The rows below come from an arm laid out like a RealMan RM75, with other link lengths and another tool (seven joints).
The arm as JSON. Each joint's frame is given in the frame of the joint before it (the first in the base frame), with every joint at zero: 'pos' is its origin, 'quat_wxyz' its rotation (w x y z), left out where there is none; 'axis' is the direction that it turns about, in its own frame. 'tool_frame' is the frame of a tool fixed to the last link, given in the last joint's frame.
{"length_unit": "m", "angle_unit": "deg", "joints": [
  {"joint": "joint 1", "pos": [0.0, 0.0, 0.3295], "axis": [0.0, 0.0, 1.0]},
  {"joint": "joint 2", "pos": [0.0, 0.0, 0.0], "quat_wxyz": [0.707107, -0.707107, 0.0, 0.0], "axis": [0.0, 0.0, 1.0]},
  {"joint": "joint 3", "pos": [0.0, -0.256, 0.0], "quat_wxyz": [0.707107, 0.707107, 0.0, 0.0], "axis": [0.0, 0.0, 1.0]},
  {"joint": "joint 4", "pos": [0.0, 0.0, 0.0], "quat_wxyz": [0.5, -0.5, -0.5, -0.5], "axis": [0.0, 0.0, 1.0]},
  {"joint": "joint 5", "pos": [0.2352, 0.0, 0.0], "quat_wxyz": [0.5, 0.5, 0.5, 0.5], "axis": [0.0, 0.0, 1.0]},
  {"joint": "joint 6", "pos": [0.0, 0.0, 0.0], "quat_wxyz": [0.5, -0.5, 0.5, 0.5], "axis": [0.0, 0.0, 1.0]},
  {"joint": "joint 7", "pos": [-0.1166, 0.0, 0.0], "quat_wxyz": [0.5, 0.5, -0.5, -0.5], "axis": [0.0, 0.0, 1.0]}
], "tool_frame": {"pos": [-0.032, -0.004, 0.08], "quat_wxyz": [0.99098, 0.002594, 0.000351, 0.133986]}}
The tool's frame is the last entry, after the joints.
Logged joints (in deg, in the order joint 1, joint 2, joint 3, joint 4, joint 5, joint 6, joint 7), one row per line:
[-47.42, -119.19, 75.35, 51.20, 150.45, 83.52, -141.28]
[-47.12, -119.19, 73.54, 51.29, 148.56, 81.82, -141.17]
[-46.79, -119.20, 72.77, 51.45, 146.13, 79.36, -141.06]
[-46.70, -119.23, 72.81, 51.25, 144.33, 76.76, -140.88]
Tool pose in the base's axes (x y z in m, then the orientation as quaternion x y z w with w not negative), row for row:
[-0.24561, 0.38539, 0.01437, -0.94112, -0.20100, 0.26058, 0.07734]
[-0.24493, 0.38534, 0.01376, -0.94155, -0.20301, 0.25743, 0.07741]
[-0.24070, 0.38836, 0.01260, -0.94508, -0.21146, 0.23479, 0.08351]
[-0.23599, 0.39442, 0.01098, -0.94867, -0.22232, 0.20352, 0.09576]
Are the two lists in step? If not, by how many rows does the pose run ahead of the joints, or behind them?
The pose runs 2 rows behind the joints: the pose in row i belongs to the joints in row i - 2.
